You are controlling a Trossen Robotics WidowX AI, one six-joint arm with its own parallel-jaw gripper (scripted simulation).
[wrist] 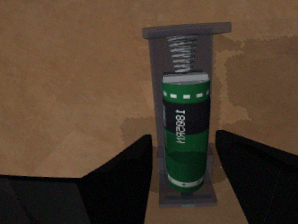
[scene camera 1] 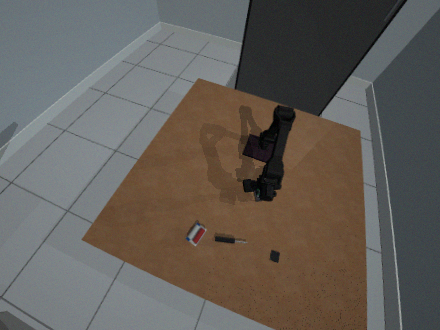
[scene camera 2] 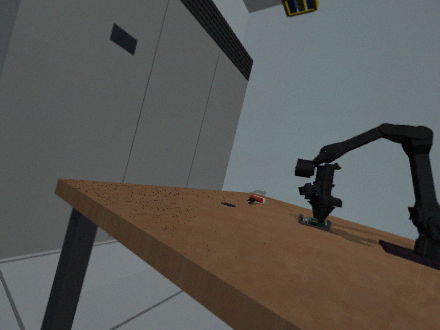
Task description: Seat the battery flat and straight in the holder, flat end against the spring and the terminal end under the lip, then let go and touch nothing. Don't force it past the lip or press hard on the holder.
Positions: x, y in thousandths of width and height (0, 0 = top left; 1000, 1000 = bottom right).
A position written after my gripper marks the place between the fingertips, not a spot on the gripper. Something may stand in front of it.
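You'd find my gripper (scene camera 2: 722, 674) on scene camera 2, and the wrist view has my gripper (wrist: 616, 623) as well.
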